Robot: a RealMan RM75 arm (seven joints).
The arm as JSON. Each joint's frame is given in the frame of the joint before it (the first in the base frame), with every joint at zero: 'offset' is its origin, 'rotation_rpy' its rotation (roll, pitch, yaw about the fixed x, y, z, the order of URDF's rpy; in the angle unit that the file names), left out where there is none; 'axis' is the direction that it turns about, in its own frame. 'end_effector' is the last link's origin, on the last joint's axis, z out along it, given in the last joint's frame.
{
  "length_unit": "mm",
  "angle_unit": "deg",
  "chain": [
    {
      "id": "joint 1",
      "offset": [
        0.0,
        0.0,
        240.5
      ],
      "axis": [
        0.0,
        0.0,
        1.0
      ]
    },
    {
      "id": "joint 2",
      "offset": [
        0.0,
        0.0,
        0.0
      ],
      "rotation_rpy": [
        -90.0,
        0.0,
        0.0
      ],
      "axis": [
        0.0,
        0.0,
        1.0
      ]
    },
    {
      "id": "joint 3",
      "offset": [
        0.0,
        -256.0,
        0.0
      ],
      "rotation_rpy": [
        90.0,
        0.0,
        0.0
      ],
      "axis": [
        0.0,
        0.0,
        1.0
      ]
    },
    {
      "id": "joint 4",
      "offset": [
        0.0,
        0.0,
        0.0
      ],
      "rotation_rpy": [
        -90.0,
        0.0,
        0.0
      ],
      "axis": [
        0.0,
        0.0,
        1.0
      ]
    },
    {
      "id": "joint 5",
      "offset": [
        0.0,
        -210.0,
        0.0
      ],
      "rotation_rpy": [
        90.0,
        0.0,
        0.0
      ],
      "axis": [
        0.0,
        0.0,
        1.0
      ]
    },
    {
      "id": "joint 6",
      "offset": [
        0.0,
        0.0,
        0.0
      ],
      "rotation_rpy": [
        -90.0,
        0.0,
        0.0
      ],
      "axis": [
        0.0,
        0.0,
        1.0
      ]
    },
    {
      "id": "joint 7",
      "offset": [
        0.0,
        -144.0,
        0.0
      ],
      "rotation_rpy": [
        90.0,
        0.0,
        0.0
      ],
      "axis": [
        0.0,
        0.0,
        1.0
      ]
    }
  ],
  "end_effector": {
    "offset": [
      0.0,
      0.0,
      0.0
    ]
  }
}
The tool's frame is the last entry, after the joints.
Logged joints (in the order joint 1, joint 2, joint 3, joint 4, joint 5, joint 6, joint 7), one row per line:
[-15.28 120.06 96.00 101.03 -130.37 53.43 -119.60]
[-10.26 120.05 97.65 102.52 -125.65 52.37 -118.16]
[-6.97 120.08 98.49 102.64 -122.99 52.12 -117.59]
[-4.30 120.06 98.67 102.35 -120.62 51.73 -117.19]
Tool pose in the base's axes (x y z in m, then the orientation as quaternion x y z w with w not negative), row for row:
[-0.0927 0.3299 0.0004 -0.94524 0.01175 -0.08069 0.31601]
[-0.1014 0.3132 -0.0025 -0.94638 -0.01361 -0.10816 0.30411]
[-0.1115 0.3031 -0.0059 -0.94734 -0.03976 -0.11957 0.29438]
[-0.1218 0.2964 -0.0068 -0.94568 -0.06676 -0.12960 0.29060]
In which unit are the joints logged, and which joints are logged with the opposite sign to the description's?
The joints are logged in degrees. Opposite sign: joint 2, joint 5.
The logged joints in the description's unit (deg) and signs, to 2 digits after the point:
[-15.28 -120.06 96.00 101.03 130.37 53.43 -119.60]
[-10.26 -120.05 97.65 102.52 125.65 52.37 -118.16]
[-6.97 -120.08 98.49 102.64 122.99 52.12 -117.59]
[-4.30 -120.06 98.67 102.35 120.62 51.73 -117.19]

